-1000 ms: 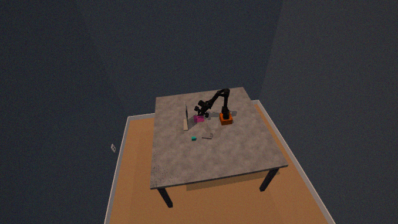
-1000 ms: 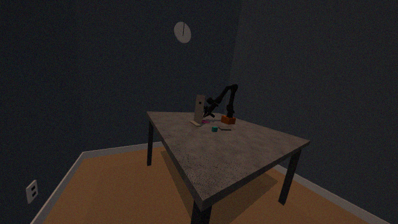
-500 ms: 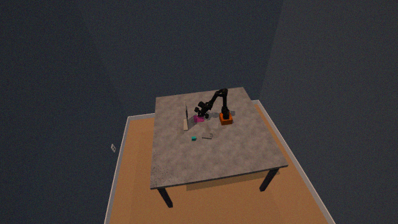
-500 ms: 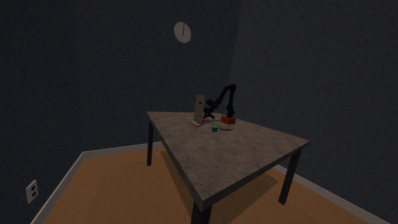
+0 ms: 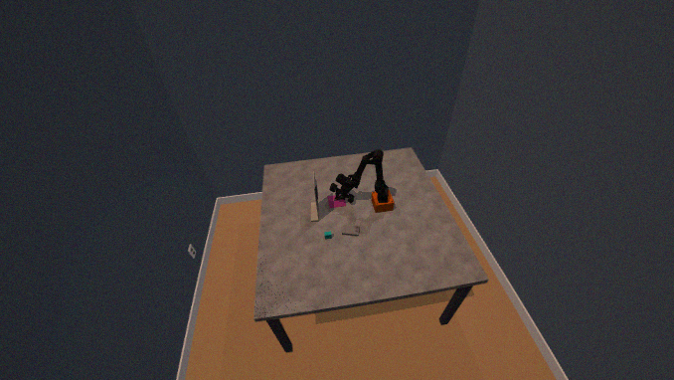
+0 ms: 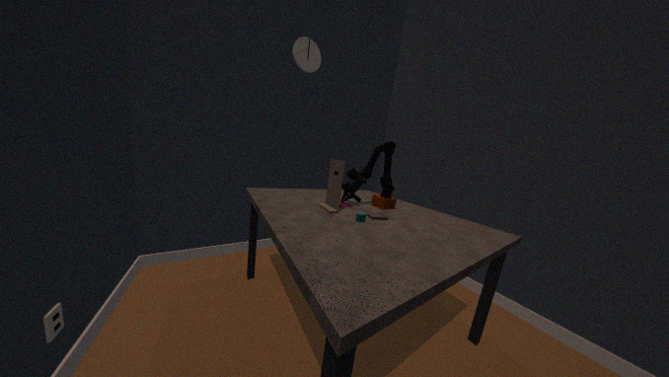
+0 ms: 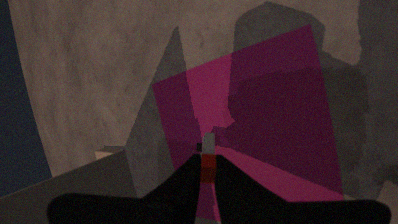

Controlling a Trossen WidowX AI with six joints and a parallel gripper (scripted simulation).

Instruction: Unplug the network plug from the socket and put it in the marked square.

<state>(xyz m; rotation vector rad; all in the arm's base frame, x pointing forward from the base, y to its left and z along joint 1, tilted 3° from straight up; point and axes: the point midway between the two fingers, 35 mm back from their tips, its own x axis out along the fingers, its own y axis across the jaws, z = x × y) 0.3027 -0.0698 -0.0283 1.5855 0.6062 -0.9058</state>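
Now: the network plug right at my gripper tip. Round my gripper tip: flat grey slab 280 mm to the left, 90 mm behind, 10 mm below; then upright panel 130 mm ahead, 120 mm above, 100 mm to the left; then magenta marked square 20 mm below, 10 mm behind.
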